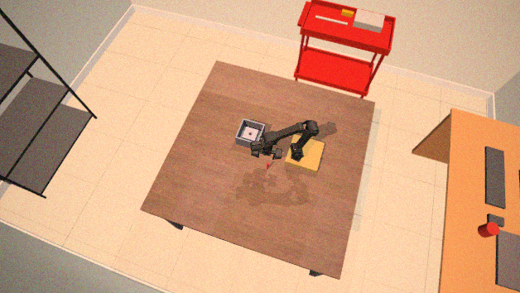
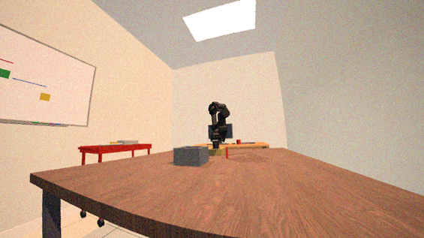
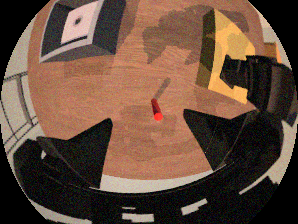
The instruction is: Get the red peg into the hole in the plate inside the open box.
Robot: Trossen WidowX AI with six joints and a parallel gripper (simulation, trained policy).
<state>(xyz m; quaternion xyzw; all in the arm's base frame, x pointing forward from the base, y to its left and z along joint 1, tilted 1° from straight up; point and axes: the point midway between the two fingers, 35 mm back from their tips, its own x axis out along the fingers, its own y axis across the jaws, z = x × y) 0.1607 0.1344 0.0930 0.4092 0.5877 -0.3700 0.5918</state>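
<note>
The red peg is 2 cm behind my gripper tip, 1 cm to the left of it and 8 cm below it. Round my gripper tip: plate: 19 cm ahead, 13 cm to the right, 7 cm below; grey box: 19 cm ahead, 13 cm to the right, 9 cm below.
</note>
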